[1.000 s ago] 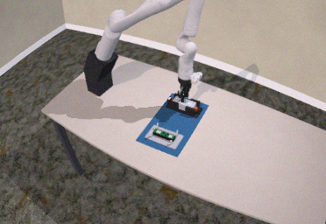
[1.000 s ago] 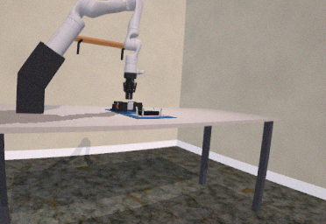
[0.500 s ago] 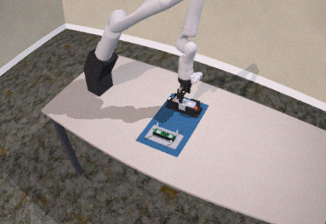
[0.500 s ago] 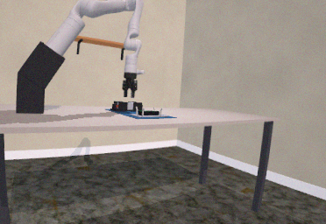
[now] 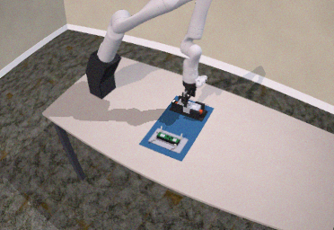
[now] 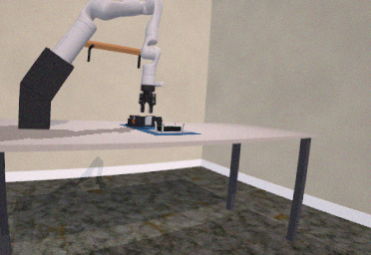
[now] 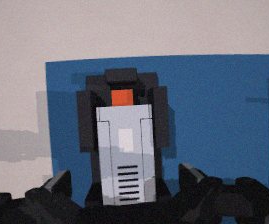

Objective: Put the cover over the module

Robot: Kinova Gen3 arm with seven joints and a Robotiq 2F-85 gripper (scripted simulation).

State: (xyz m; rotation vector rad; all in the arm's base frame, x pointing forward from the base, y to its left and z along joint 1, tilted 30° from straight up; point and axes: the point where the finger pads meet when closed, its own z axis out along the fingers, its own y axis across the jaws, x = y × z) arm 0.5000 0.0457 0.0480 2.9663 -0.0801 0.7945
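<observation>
Now: hand 5 cm above the light grey cover.
</observation>
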